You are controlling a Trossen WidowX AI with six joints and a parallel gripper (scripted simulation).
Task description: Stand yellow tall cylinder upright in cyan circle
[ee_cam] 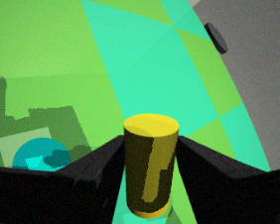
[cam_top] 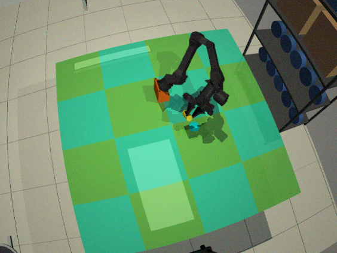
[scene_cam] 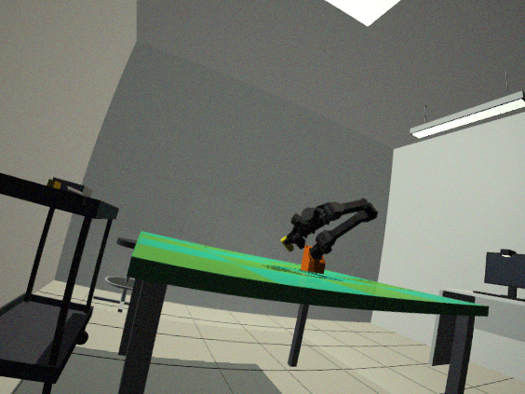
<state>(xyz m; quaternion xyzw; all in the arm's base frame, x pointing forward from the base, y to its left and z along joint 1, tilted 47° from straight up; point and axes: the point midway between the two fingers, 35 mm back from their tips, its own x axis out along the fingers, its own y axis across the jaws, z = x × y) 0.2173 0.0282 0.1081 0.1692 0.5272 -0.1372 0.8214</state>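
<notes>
My gripper tip is now 12 cm above the cyan circle, 5 cm to the right of it and 2 cm short of it. The rest, counted from my gripper tip: yellow cylinder 2 cm behind, 1 cm below.
</notes>
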